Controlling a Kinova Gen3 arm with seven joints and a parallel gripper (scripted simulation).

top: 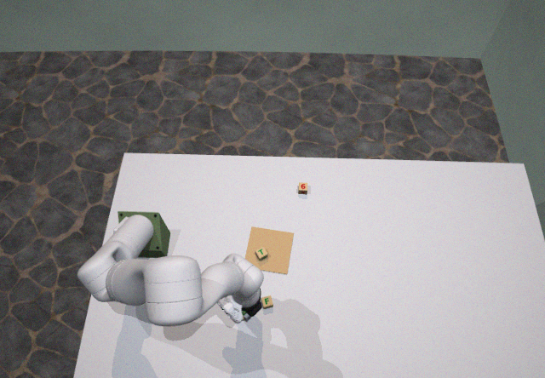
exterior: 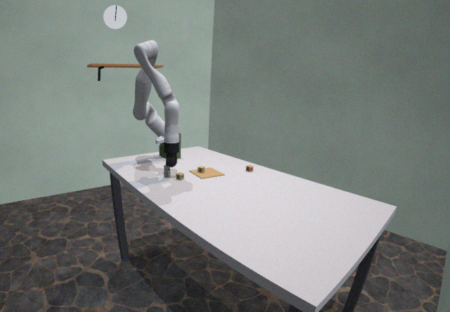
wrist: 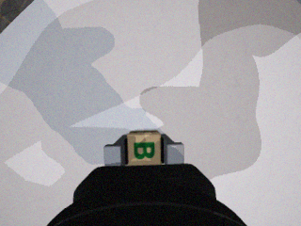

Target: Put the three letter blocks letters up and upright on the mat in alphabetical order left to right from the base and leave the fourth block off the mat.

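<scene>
My hand is right at the B block. From my hand the other things lie so: tan mat: 21 cm to the left, 4 cm ahead, 2 cm below; then 6 block: 44 cm to the left, 12 cm ahead; then F block: 6 cm ahead, 4 cm to the left.
</scene>
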